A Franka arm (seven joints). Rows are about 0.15 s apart.
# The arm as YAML. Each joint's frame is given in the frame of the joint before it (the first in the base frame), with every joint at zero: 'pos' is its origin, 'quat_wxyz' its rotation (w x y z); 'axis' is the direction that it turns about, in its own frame. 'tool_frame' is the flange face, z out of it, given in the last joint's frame.
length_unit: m
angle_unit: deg
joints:
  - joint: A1
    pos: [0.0, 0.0, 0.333]
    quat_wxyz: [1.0, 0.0, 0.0, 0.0]
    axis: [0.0, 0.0, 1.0]
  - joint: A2
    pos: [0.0, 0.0, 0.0]
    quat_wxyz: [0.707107, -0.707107, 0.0, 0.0]
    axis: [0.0, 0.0, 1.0]
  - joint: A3
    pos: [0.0, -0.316, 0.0]
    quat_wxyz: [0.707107, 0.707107, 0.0, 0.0]
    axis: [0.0, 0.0, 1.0]
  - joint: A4
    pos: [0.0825, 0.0, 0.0]
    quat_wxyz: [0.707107, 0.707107, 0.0, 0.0]
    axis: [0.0, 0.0, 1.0]
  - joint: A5
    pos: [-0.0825, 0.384, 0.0]
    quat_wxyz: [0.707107, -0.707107, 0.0, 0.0]
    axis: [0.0, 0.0, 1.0]
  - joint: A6
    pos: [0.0, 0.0, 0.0]
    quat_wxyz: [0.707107, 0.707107, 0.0, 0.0]
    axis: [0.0, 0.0, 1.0]
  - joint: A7
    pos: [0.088, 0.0, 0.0]
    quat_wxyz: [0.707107, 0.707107, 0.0, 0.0]
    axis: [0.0, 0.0, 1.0]
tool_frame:
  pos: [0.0, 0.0, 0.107]
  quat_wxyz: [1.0, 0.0, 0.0, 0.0]
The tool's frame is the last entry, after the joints.
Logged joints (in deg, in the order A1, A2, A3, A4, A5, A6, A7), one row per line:
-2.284, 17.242, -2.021, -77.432, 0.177, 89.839, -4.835
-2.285, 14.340, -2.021, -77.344, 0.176, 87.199, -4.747
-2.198, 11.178, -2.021, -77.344, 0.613, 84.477, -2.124
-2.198, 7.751, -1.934, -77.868, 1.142, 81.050, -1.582
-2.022, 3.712, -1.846, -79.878, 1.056, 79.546, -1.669
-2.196, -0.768, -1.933, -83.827, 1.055, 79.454, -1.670
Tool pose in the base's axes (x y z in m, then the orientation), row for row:
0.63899, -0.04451, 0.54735, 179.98, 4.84, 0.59
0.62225, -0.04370, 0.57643, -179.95, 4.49, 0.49
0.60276, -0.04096, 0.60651, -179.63, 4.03, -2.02
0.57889, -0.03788, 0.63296, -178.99, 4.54, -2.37
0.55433, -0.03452, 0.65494, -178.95, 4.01, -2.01
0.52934, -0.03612, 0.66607, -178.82, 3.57, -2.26
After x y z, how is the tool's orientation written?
As angles about the fixed x, y, z axes (roll, pitch, yaw), in degrees.
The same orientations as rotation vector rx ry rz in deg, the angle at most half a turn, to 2 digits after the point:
179.79, 0.93, -7.60
-179.83, -0.77, 7.05
-179.42, 3.18, 6.30
-178.72, 3.76, 7.05
-178.74, 3.19, 6.23
-178.63, 3.58, 5.53

